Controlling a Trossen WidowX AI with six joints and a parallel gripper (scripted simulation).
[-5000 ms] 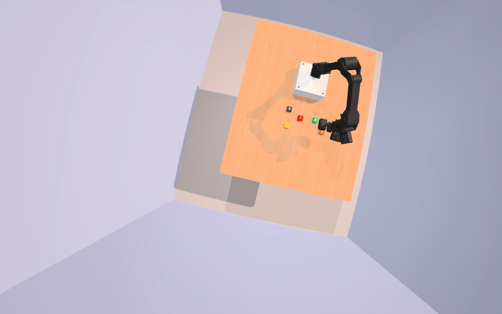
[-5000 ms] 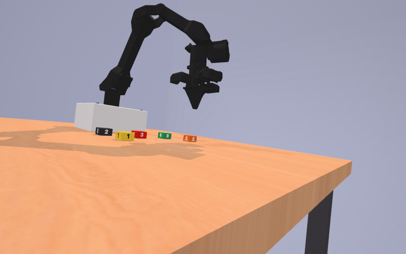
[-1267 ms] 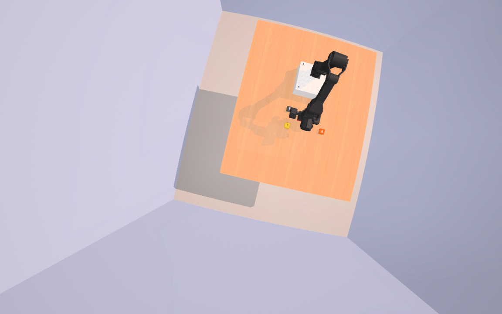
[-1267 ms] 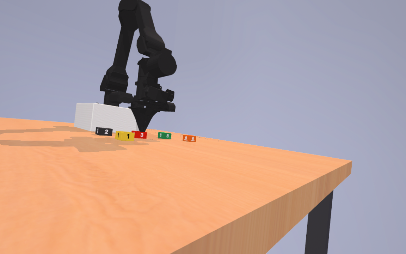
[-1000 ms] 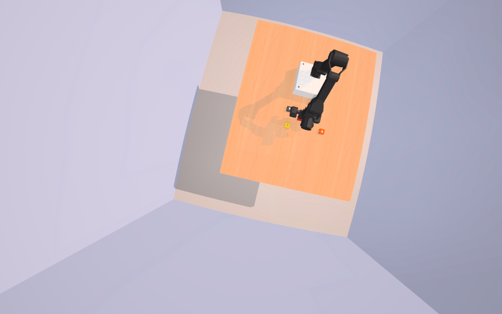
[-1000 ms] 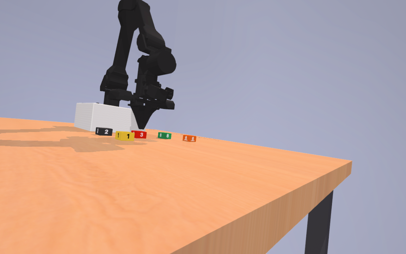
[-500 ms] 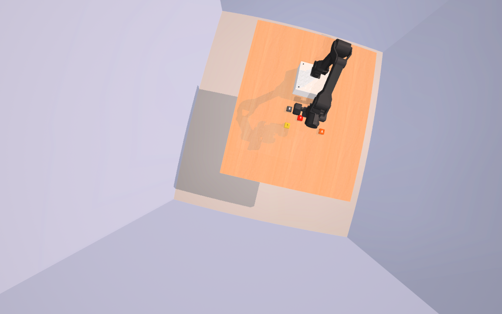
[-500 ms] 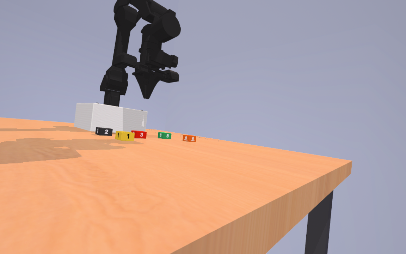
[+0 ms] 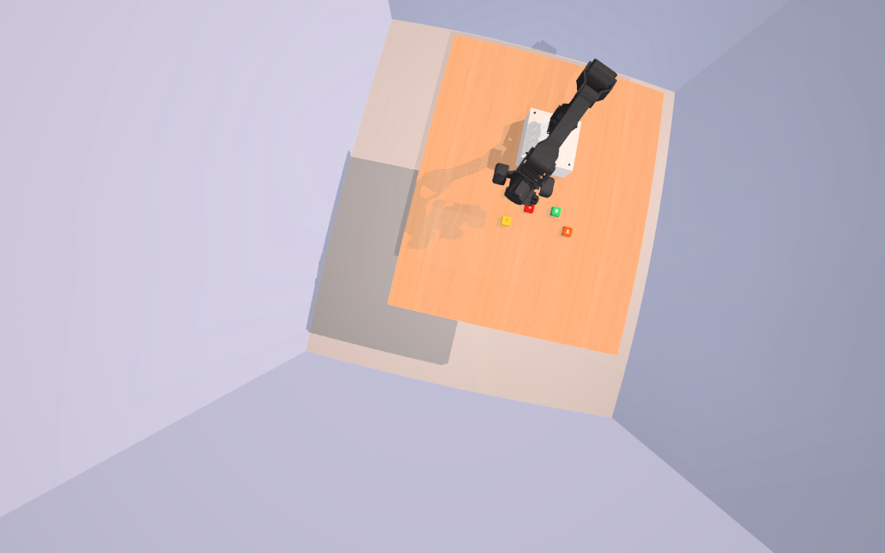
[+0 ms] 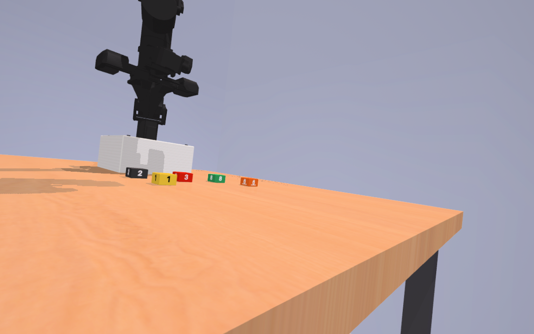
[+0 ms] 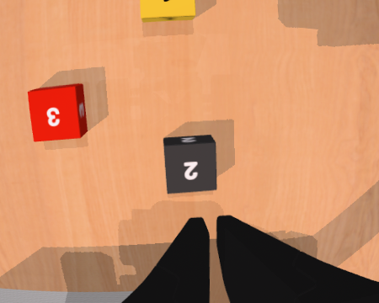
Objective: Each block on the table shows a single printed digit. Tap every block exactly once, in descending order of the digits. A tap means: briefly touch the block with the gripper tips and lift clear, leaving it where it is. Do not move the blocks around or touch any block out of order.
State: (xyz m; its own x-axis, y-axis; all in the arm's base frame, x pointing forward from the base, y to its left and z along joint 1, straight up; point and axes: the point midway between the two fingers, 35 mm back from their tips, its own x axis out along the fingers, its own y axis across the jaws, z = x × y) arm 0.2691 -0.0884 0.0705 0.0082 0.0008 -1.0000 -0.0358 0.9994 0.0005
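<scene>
The black block is 12 cm below my gripper tip and 2 cm behind it. Round my gripper tip: green block: 18 cm to the left, 12 cm below; then red block: 12 cm below, 8 cm to the left, 2 cm ahead; then yellow block: 12 cm below, 9 cm ahead, 1 cm to the left.
</scene>
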